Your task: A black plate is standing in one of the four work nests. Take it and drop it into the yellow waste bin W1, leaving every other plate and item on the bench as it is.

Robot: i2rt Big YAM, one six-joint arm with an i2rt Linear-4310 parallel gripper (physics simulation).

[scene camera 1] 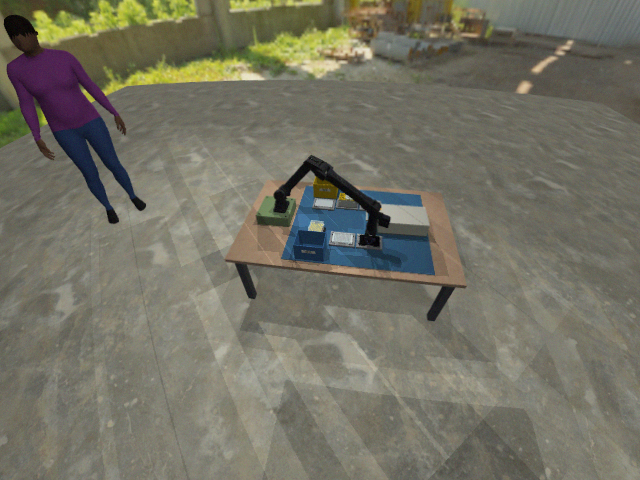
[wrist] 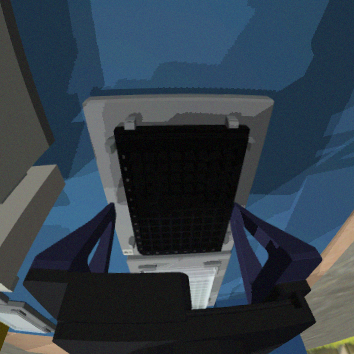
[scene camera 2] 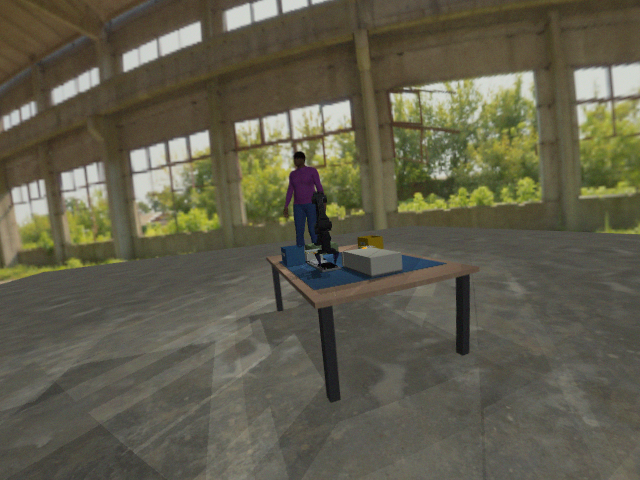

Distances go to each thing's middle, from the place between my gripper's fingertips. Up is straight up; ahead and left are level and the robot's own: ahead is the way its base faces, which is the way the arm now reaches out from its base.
Now: the black plate (wrist: 180, 181) 1 cm to the right of my hand. The rest, counted from my hand: large box-shaped device (scene camera 2: 372, 262): 20 cm to the left, 16 cm ahead, 3 cm above.
